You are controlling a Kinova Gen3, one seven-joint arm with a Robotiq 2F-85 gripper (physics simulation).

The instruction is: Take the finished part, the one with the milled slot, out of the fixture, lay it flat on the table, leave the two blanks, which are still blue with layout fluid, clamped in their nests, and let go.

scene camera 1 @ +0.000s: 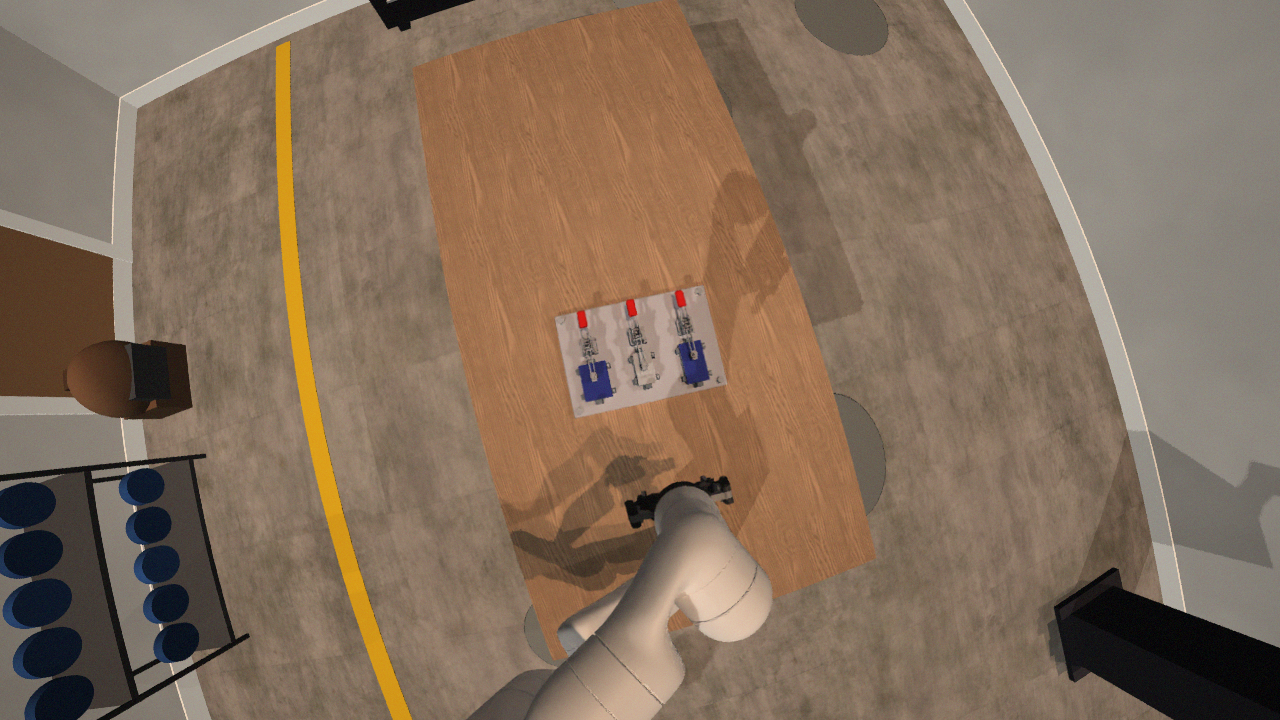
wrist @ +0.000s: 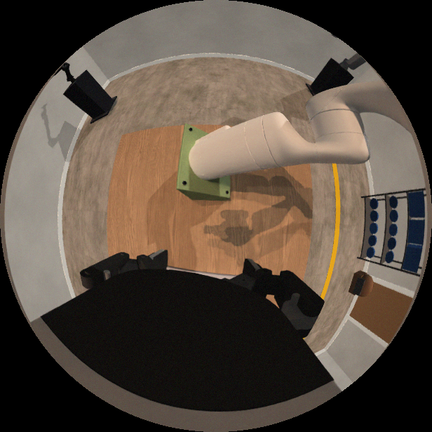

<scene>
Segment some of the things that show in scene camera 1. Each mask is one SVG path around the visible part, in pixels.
My gripper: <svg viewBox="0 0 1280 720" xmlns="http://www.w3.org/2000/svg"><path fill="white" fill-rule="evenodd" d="M727 476L719 477L719 481L714 481L710 477L700 476L701 481L696 483L687 481L675 482L665 487L660 493L652 493L648 496L646 490L641 491L641 495L637 496L637 501L627 500L624 502L632 528L641 527L643 520L649 518L654 521L655 508L659 500L668 491L677 487L696 487L705 491L714 502L721 500L721 503L732 504L734 500Z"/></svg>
A blue blank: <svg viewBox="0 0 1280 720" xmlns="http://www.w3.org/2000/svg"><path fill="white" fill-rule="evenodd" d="M605 360L594 363L595 372L598 374L598 379L595 382L592 382L590 378L589 364L578 366L586 402L613 396Z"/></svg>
A blue blank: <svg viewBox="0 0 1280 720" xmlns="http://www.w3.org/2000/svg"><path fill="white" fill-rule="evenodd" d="M701 340L694 341L695 349L698 353L698 359L692 360L689 357L690 347L688 342L678 345L687 384L710 379Z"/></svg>
</scene>
